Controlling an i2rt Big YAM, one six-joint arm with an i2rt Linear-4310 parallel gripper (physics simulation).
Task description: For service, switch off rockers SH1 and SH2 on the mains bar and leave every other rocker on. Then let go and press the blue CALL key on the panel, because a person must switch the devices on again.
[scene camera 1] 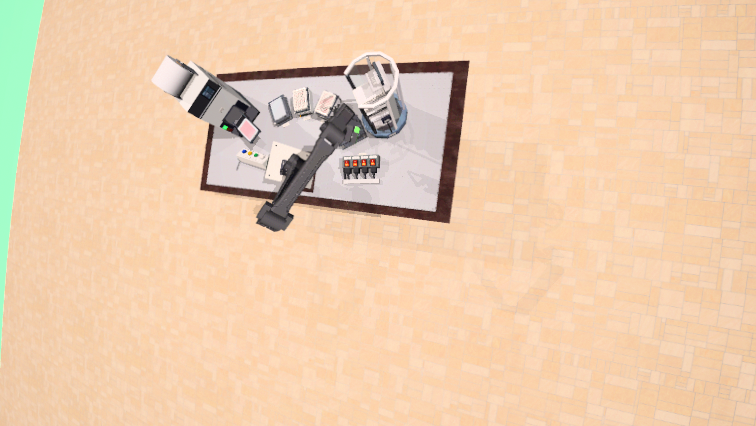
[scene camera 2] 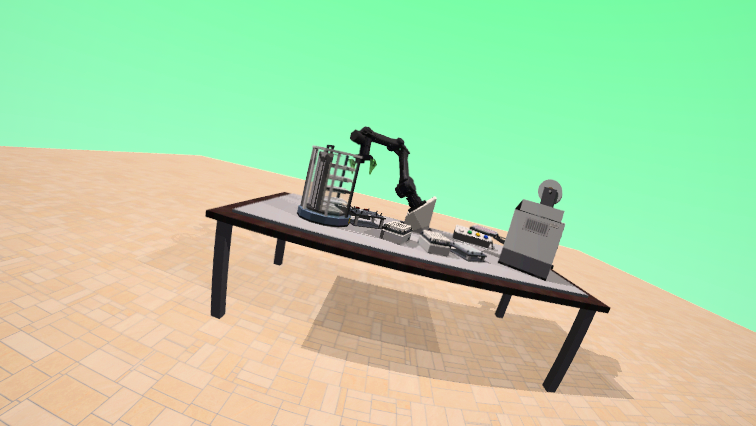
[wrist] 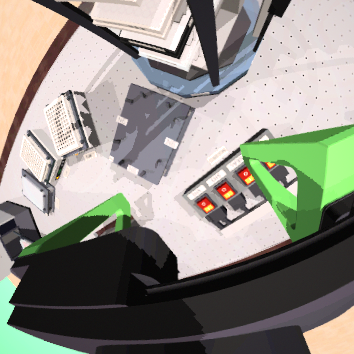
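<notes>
The mains bar lies at the table's front, right of the arm's base in scene camera 1. Its several rockers are lit red-orange; the small labels are not readable, so I cannot tell which are SH1 and SH2. In the wrist view the right finger partly covers the far rocker. My gripper is open and empty, high above the table between the bar and the carousel. The panel stands left of the arm's base in scene camera 1, with a blue key at one end.
A tall barred carousel with a blue base stands beside the gripper. A dark flat plate lies under it. Several plate stands, one with a white plate, stand behind the arm. A grey machine stands at one end.
</notes>
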